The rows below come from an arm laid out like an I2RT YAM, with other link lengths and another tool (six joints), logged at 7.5 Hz.
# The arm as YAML. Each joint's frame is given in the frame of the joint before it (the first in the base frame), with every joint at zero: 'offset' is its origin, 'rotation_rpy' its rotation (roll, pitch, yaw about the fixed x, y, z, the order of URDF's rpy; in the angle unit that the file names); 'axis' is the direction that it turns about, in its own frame. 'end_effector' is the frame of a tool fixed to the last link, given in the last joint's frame.
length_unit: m
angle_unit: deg
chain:
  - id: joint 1
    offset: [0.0, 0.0, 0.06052]
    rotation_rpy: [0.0, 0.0, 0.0]
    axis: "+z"
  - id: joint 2
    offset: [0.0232, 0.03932, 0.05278]
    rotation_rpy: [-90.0, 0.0, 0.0]
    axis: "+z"
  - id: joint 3
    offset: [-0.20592, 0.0, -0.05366]
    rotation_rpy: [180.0, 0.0, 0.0]
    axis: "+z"
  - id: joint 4
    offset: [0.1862, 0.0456, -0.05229]
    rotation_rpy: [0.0, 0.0, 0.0]
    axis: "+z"
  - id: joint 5
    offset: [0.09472, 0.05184, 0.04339]
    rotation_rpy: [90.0, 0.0, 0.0]
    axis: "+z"
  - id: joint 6
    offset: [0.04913, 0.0, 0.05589]
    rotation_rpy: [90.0, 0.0, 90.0]
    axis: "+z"
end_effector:
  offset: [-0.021, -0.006, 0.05]
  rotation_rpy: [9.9, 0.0, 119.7]
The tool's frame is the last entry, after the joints.
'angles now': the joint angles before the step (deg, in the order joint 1, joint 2, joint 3, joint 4, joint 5, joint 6). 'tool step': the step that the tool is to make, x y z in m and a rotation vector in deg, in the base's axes. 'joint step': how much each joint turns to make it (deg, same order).
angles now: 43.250, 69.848, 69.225, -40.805, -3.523, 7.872
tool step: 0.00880, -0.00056, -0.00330, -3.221, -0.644, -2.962
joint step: 0.146, 2.509, 2.299, -1.531, 4.173, 0.032
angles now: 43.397, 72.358, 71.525, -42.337, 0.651, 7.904
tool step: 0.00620, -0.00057, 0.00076, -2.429, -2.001, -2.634
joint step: 0.619, 1.187, 1.466, -0.509, 4.520, -0.054
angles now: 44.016, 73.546, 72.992, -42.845, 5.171, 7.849
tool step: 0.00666, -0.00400, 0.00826, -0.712, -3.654, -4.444
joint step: 0.532, -0.618, 0.591, 0.757, 5.738, 1.107
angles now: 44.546, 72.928, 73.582, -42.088, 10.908, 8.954
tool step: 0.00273, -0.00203, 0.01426, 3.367, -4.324, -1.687
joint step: -0.068, -2.883, -1.997, 4.450, 1.656, 0.533
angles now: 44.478, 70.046, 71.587, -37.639, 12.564, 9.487
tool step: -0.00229, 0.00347, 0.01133, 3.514, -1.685, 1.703
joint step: 0.083, -1.537, -0.666, 2.758, -2.084, 0.185
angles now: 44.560, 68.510, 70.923, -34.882, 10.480, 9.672
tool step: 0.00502, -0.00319, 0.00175, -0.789, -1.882, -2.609
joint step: -0.046, -0.054, -0.246, 1.030, 3.171, -0.241
